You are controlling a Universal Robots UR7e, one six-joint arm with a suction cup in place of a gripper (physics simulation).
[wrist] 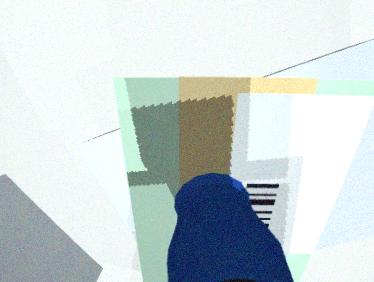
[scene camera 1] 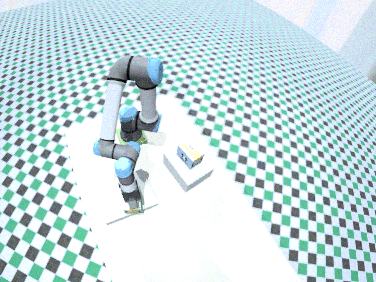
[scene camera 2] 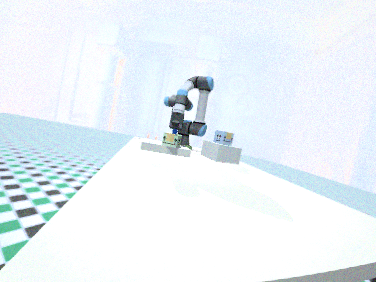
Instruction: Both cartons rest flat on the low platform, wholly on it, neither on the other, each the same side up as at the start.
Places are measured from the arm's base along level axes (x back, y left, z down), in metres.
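Where they show: hand, its tool point: (wrist: 207, 184) (scene camera 2: 174, 135); arm's base, origin of its link: (scene camera 1: 130, 133) (scene camera 2: 181, 143).
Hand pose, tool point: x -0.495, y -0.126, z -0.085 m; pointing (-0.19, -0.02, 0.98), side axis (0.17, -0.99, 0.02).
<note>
Each offset is from my tool point to the centre of the thing. "*": to the spot under its first point. Level surfaces: height alone.
The green carton @[dx +0.021, dy -0.004, dz +0.030 m] (scene camera 1: 134, 210) (scene camera 2: 171, 140) (wrist: 152, 215) is upright at the front edge of the low platform @[* dx -0.042, dy -0.138, dz +0.072 m] (scene camera 1: 114, 219) (scene camera 2: 150, 146), on it or very slightly above; I cannot tell whether they touch or whether it overhangs the edge. My gripper, a dark blue suction cup (scene camera 2: 175, 132) (wrist: 212, 187), is on the carton's top face and holds it; in scene camera 1 the wrist hides the cup. The blue carton @[dx +0.138, dy +0.390, dz -0.050 m] (scene camera 1: 190, 156) (scene camera 2: 223, 138) stands upright on the higher grey block @[dx +0.124, dy +0.383, dz +0.059 m] (scene camera 1: 187, 180) (scene camera 2: 220, 152), apart from the low platform.
The higher block stands to the right of the low platform in both scene views, with a gap between them. Its shaded side shows at the lower left of the wrist view. The arm's base (scene camera 1: 131, 136) is behind the platform. The white table @[dz +0.119 m] (scene camera 1: 200, 240) (scene camera 2: 165, 215) extends forward.
</note>
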